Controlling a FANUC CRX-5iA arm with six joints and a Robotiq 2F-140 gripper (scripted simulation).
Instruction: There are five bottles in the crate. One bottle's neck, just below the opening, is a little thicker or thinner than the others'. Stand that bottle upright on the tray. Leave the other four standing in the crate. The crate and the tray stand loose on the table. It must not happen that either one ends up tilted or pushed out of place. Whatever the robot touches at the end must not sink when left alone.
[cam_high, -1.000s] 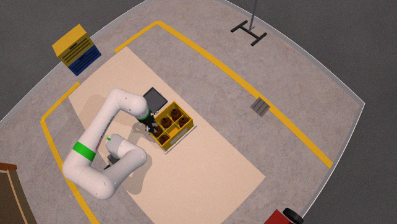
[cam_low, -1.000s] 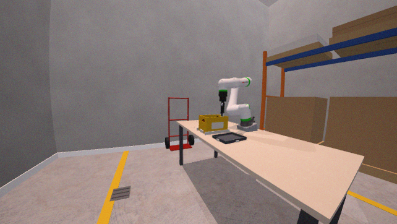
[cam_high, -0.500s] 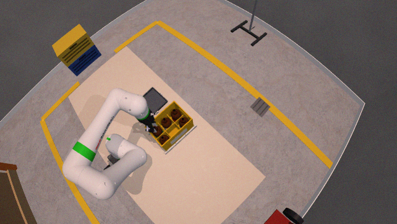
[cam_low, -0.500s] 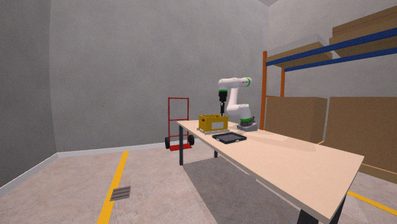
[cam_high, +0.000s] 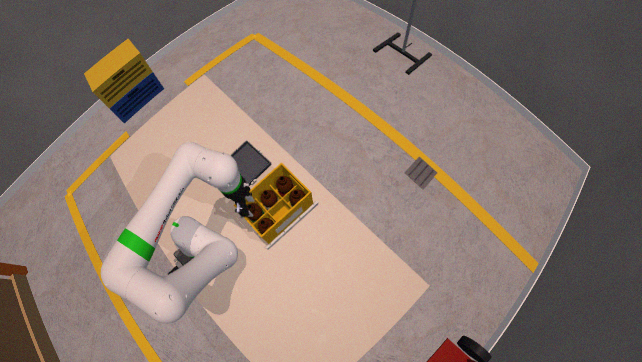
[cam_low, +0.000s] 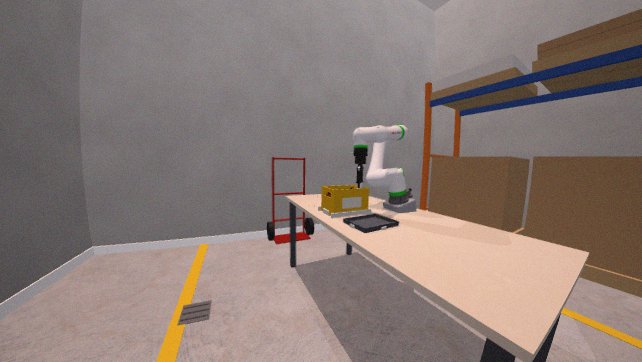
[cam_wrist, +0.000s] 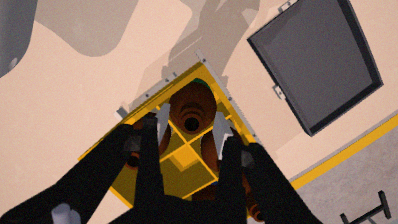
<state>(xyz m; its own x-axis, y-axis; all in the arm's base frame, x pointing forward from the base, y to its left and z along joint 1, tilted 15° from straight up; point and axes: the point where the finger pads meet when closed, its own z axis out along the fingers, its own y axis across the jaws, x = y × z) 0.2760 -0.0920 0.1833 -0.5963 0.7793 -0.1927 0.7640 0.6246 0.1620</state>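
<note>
Now: the brown bottle 9 cm ahead of my hand, 8 cm below it and 1 cm to the right of it. Round my hand: yellow crate 9 cm below, 8 cm ahead, 5 cm to the right; then dark tray 23 cm to the left, 16 cm below, 12 cm ahead.
</note>
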